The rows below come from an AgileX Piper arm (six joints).
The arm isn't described. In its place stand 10 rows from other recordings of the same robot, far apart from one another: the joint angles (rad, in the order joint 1, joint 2, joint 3, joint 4, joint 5, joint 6), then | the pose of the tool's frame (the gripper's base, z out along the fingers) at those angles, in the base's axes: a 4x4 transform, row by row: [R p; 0 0 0 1], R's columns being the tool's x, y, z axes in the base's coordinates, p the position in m.
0.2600, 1.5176, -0.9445, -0.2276, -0.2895, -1.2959 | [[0.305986 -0.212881 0.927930 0.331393], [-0.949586 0.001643 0.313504 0.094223], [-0.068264 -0.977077 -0.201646 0.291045], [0 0 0 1]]
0.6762, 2.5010, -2.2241, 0.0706, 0.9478, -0.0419 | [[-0.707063 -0.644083 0.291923 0.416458], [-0.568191 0.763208 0.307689 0.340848], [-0.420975 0.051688 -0.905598 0.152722], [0 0 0 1]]
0.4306, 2.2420, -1.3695, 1.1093, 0.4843, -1.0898 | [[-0.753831 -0.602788 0.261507 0.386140], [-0.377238 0.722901 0.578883 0.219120], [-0.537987 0.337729 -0.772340 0.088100], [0 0 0 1]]
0.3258, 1.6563, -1.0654, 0.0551, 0.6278, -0.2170 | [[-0.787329 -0.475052 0.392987 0.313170], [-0.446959 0.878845 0.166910 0.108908], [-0.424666 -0.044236 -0.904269 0.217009], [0 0 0 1]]
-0.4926, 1.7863, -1.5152, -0.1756, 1.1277, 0.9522 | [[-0.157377 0.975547 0.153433 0.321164], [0.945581 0.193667 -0.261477 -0.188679], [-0.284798 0.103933 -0.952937 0.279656], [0 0 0 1]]
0.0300, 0.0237, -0.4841, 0.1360, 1.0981, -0.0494 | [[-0.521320 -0.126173 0.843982 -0.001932], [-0.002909 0.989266 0.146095 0.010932], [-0.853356 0.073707 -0.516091 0.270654], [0 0 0 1]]
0.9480, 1.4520, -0.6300, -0.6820, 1.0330, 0.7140 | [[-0.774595 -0.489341 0.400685 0.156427], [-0.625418 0.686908 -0.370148 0.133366], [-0.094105 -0.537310 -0.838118 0.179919], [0 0 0 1]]
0.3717, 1.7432, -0.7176, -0.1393, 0.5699, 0.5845 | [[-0.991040 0.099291 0.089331 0.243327], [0.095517 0.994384 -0.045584 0.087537], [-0.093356 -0.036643 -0.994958 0.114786], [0 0 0 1]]
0.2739, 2.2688, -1.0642, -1.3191, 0.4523, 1.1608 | [[-0.887314 -0.230232 0.399583 0.364342], [-0.372722 0.868272 -0.327387 0.062358], [-0.271571 -0.439428 -0.856243 0.020834], [0 0 0 1]]
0.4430, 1.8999, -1.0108, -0.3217, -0.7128, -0.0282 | [[0.064580 -0.610380 0.789472 0.359120], [-0.263620 0.752584 0.603425 0.191211], [-0.962462 -0.247090 -0.112306 0.202624], [0 0 0 1]]
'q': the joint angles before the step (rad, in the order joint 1, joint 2, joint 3, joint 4, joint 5, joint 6). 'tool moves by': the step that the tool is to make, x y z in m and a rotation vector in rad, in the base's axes. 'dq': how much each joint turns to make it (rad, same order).
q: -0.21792, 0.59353, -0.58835, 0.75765, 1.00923, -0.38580
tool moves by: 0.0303, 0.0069, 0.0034, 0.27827, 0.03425, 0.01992
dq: -0.00023, 0.14693, 0.00006, 0.29796, -0.01822, -0.06205
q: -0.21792, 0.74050, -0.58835, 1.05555, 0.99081, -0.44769
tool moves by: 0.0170, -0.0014, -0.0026, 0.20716, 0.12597, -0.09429
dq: -0.00030, 0.07696, 0.00199, 0.10744, -0.02764, 0.13650
